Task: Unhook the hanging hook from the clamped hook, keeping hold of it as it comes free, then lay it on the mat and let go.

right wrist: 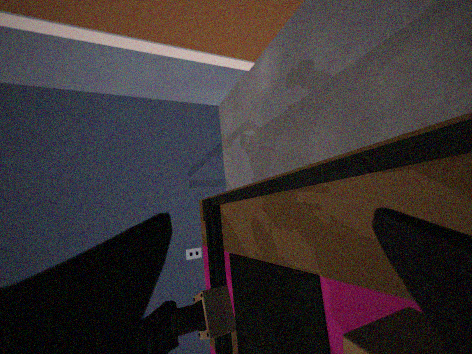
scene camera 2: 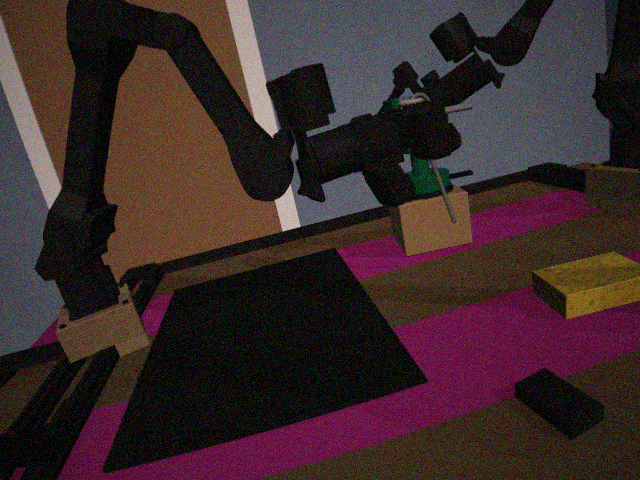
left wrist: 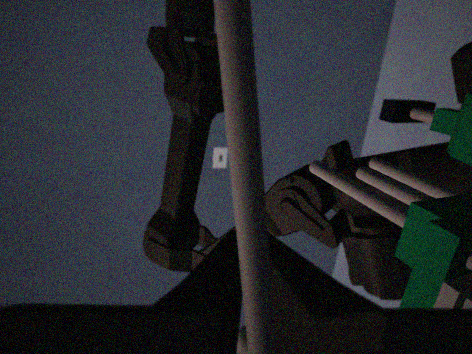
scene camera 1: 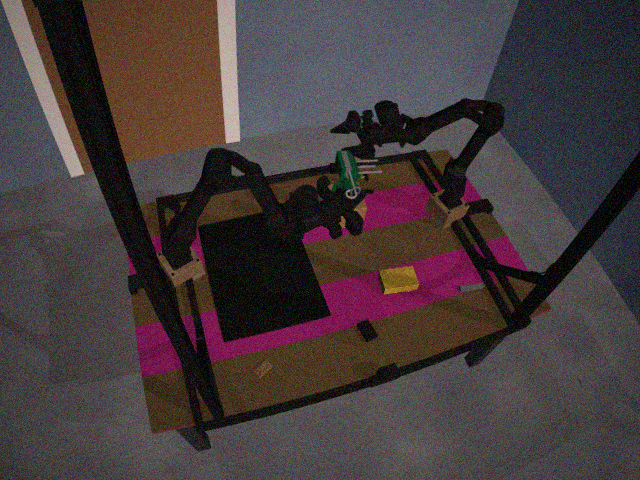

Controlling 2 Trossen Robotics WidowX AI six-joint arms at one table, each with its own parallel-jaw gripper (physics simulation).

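Pixels of known places: left gripper, between the fingertips: (left wrist: 247,242) (scene camera 1: 365,193); right gripper, between the fingertips: (right wrist: 270,220) (scene camera 1: 335,140); left arm's base, origin of its link: (right wrist: 200,315) (scene camera 2: 94,305) (scene camera 1: 178,257); right arm's base, origin of its link: (scene camera 2: 630,163) (scene camera 1: 450,200).
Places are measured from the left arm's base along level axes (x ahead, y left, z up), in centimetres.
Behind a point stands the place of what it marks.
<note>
The hanging hook (scene camera 2: 443,191) {z 4.7, x 45.0, y -22.4 cm} (left wrist: 240,125) {z 9.1, x 44.3, y -21.3 cm} is a thin grey rod, hanging down beside the green stand (scene camera 1: 346,167) {z 17.4, x 48.2, y -12.9 cm} (scene camera 2: 428,178) {z 4.9, x 49.7, y -15.0 cm}. Its top end is hidden in scene camera 2. The clamped hook (scene camera 1: 349,174) {z 17.1, x 47.3, y -15.3 cm} (scene camera 2: 409,101) {z 17.0, x 41.7, y -21.9 cm}, a grey rod with a curled end, is held in the stand's green clamp. My left gripper (scene camera 1: 360,197) {z 14.0, x 48.5, y -21.1 cm} (scene camera 2: 436,142) (left wrist: 247,242) {z 14.0, x 48.5, y -21.1 cm} is shut on the hanging hook's rod beside the stand. Whether the two hooks touch is hidden. My right gripper (scene camera 1: 340,139) {z 10.9, x 58.9, y 2.8 cm} (right wrist: 270,220) {z 10.9, x 58.9, y 2.8 cm} is open and empty, behind and above the stand. The black mat (scene camera 1: 263,279) {z -6.1, x 17.5, y -16.7 cm} (scene camera 2: 268,361) {z -6.1, x 15.9, y -22.5 cm} (right wrist: 275,300) {z -6.1, x 27.3, y -0.9 cm} lies flat on the table.
The stand rests on a wooden block (scene camera 1: 361,207) {z 1.9, x 52.8, y -17.5 cm} (scene camera 2: 438,224) {z -2.3, x 49.4, y -16.2 cm} at the back, with several thin rods sticking out near its top. A yellow block (scene camera 1: 399,280) {z -3.8, x 47.3, y -41.1 cm} (scene camera 2: 589,286) {z -3.7, x 44.7, y -41.6 cm}, a black block (scene camera 1: 367,330) {z -5.2, x 29.9, y -46.6 cm} (scene camera 2: 558,403) {z -5.2, x 29.3, y -47.0 cm} and a small brown piece (scene camera 1: 263,368) {z -5.8, x 1.7, y -38.5 cm} lie on the table.
</note>
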